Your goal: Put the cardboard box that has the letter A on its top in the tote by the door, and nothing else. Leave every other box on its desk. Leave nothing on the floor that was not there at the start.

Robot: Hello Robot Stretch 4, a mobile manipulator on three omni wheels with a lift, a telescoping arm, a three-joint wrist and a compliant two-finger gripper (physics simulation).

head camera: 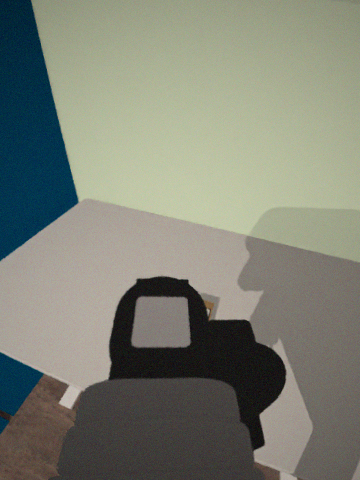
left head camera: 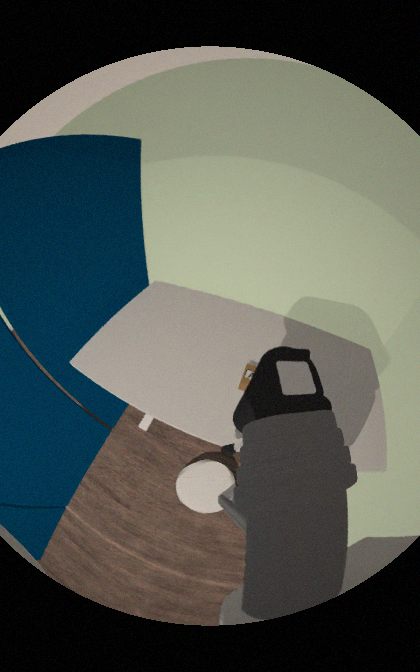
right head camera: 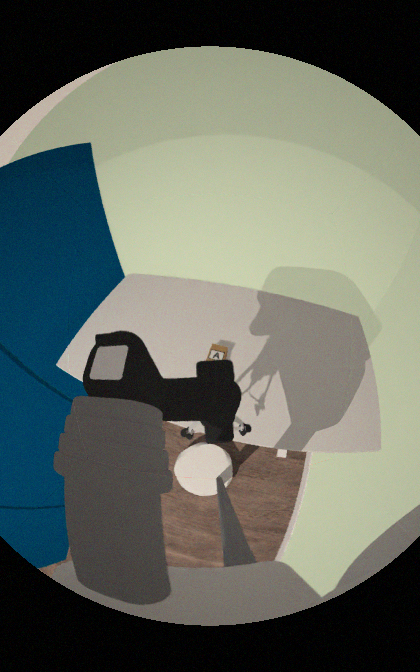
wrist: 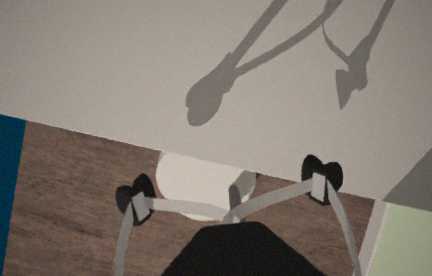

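Where they show: gripper, fingertip midpoint: (wrist: 227, 181); robot's base, origin of the base link: (wrist: 208, 165).
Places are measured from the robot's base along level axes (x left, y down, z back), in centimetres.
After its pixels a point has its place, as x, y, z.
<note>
The cardboard box (head camera: 208, 308) {-13.3, -97.2, -45.1} (left head camera: 245, 377) (right head camera: 217, 354) stands on the white desk (head camera: 100, 240) {26.9, -92.3, -80.4} (left head camera: 150, 330) (right head camera: 170, 310) (wrist: 75, 65) {7.5, -92.3, -30.3}. Its letter A reads in the right head camera view; the arm and wrist hide part of it in all three head views. The box does not show in the wrist view. My gripper (right head camera: 216, 430) (wrist: 227, 181) {-8.7, -99.6, -16.4} is open and empty, its fingers wide apart. It hangs over the desk's front edge, on the near side of the box and apart from it. In the head camera view the wrist hides the fingers. The tote does not show.
A round white stool top (left head camera: 205, 486) (right head camera: 202, 470) (wrist: 195, 185) {4.9, -18.7, 4.0} is below the desk's front edge, above the brown wooden floor (left head camera: 150, 490) (right head camera: 265, 505) (wrist: 65, 200) {72.4, 2.7, 9.8}. A blue wall (head camera: 30, 125) {56.7, -129.7, -108.5} (left head camera: 75, 240) (right head camera: 50, 240) borders the desk's left; a pale green wall (head camera: 200, 100) {-11.7, -142.6, -101.7} (left head camera: 225, 225) (right head camera: 225, 210) is behind it.
</note>
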